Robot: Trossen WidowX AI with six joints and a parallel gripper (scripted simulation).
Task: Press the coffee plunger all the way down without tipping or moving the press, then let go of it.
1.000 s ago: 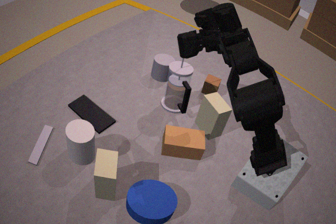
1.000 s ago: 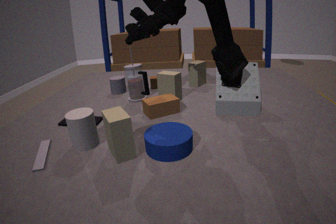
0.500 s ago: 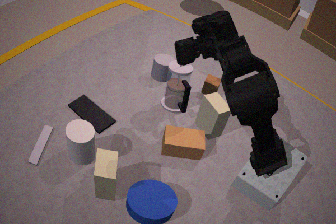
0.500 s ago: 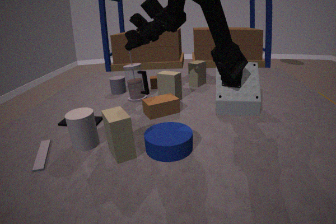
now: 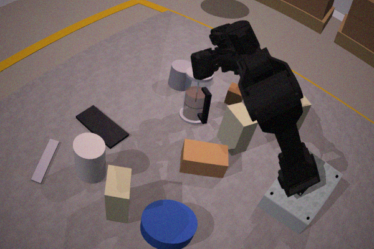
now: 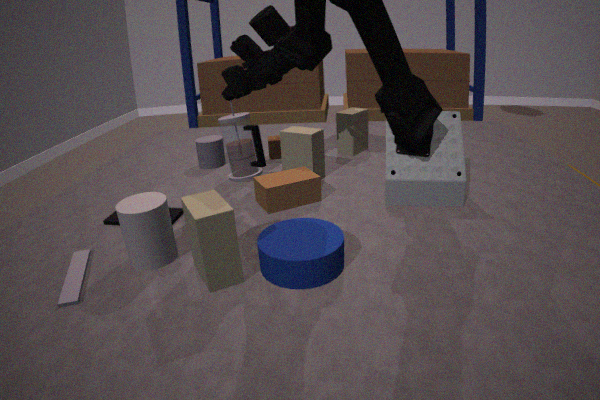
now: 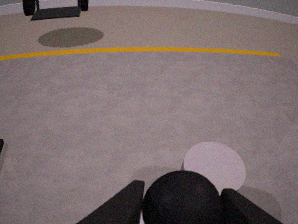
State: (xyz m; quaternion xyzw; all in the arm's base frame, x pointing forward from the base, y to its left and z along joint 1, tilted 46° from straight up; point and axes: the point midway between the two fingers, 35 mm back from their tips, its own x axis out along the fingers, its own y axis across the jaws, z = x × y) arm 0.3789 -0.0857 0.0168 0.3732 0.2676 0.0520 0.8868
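The glass coffee press is 30 mm behind my gripper tip, 10 mm to the left of it and 90 mm below it. Also, from my gripper tip: grey cylinder 100 mm ahead, 70 mm to the right, 160 mm below; orange box 170 mm behind, 120 mm to the left, 170 mm below; small brown box 50 mm behind, 160 mm to the right, 170 mm below.
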